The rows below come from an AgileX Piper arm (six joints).
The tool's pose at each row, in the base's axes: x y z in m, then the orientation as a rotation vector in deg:
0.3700 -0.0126 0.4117 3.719 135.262 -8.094
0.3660 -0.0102 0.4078 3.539 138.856 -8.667
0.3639 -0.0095 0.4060 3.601 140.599 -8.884
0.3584 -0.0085 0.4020 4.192 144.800 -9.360
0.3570 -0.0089 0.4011 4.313 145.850 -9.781
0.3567 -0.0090 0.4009 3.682 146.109 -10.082
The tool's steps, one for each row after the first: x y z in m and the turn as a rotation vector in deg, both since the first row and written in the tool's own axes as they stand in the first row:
0.0056 0.0024 -0.0003 0.273 3.585 -0.519
0.0084 0.0030 -0.0006 0.404 5.332 -0.644
0.0151 0.0038 -0.0017 0.808 9.569 -0.624
0.0167 0.0034 -0.0020 1.109 10.634 -0.726
0.0171 0.0033 -0.0020 1.132 10.863 -1.265

